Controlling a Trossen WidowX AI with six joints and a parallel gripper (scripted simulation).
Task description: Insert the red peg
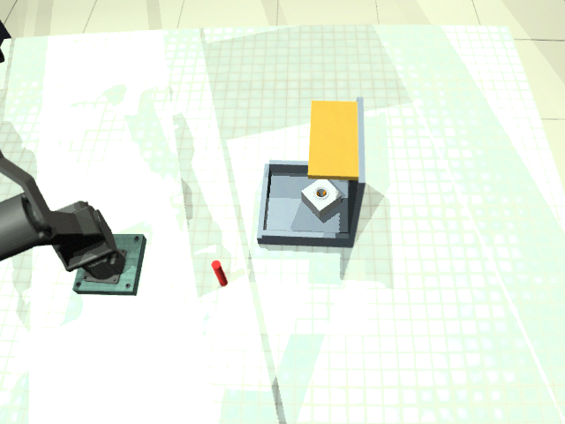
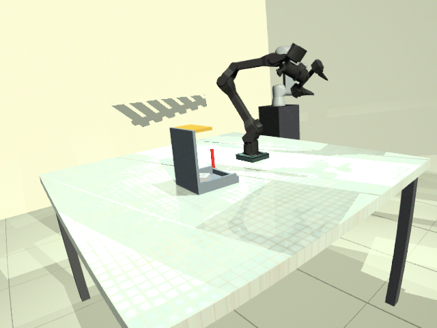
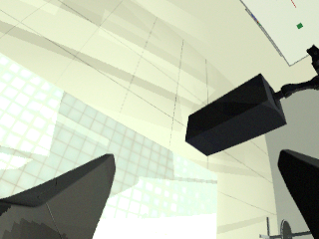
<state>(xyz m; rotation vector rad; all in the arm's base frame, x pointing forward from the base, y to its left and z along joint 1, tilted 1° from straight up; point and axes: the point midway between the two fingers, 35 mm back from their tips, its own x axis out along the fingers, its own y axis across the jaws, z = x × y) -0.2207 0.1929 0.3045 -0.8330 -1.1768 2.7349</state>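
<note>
The red peg is 460 mm ahead of my gripper tip, 270 mm below it and 210 mm to the right of it. Round my gripper tip: back wall 680 mm ahead, 200 mm below, 40 mm to the right; then roof 640 mm ahead, 100 mm below, 40 mm to the right.
</note>
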